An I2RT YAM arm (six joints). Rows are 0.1 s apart.
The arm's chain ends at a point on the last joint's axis. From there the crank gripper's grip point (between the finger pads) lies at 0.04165 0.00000 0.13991 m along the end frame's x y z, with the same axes.
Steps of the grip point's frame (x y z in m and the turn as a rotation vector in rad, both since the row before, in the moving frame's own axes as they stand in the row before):
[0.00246 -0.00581 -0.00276 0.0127 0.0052 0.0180]
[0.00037 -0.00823 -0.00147 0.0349 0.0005 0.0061]
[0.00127 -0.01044 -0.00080 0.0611 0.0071 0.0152]
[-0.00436 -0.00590 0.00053 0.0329 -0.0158 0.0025]
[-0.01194 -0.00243 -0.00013 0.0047 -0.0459 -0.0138]
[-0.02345 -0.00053 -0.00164 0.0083 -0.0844 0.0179]
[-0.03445 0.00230 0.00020 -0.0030 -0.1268 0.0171]
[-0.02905 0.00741 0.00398 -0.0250 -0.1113 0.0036]
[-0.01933 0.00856 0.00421 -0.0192 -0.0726 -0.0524]
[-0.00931 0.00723 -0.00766 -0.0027 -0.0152 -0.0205]
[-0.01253 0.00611 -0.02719 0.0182 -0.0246 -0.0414]
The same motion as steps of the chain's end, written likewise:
[0.00172 -0.00479 -0.00254 0.0127 0.0052 0.0180]
[0.00029 -0.00360 -0.00137 0.0349 0.0005 0.0061]
[0.00022 -0.00255 -0.00026 0.0611 0.0071 0.0152]
[-0.00215 -0.00139 -0.00004 0.0329 -0.0158 0.0025]
[-0.00547 -0.00124 -0.00189 0.0047 -0.0459 -0.0138]
[-0.01151 0.00001 -0.00465 0.0083 -0.0844 0.0179]
[-0.01641 0.00131 -0.00394 -0.0030 -0.1268 0.0171]
[-0.01325 0.00374 0.00027 -0.0250 -0.1113 0.0036]
[-0.00909 0.00776 0.00156 -0.0192 -0.0726 -0.0524]
[-0.00717 0.00768 -0.00828 -0.0027 -0.0152 -0.0205]
[-0.00899 0.01032 -0.02813 0.0182 -0.0246 -0.0414]

